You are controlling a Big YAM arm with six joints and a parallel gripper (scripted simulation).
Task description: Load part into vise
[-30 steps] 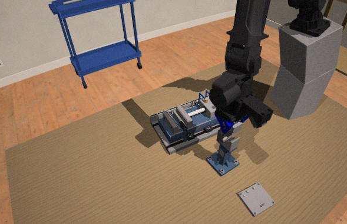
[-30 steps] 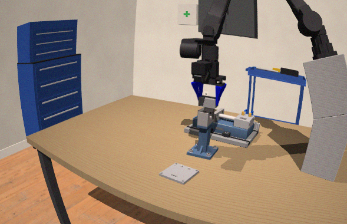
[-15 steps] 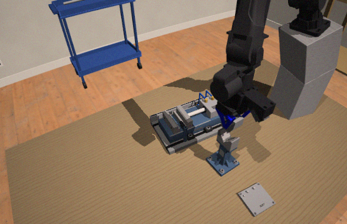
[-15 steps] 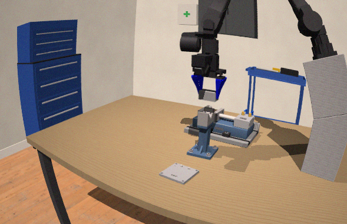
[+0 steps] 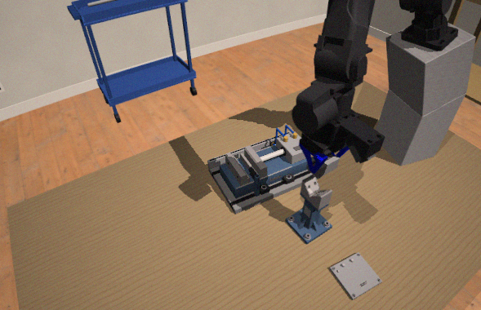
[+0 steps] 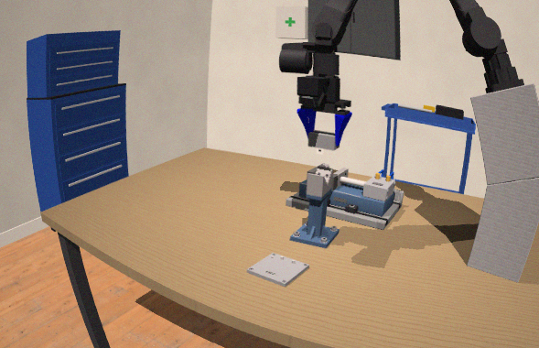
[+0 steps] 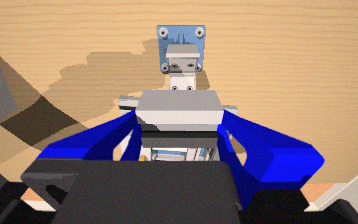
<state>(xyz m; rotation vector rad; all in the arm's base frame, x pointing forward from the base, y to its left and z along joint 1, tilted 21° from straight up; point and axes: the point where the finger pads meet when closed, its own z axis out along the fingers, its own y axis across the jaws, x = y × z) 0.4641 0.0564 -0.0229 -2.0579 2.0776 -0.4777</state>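
Right now my hand is 1 cm below the part. From my hand the other things lie so: moving jaw: 2 cm ahead, 22 cm to the right, 15 cm below; then work stop rod: 6 cm ahead, 18 cm to the right, 14 cm below; then cylinder rod: 3 cm behind, 21 cm to the right, 15 cm below.
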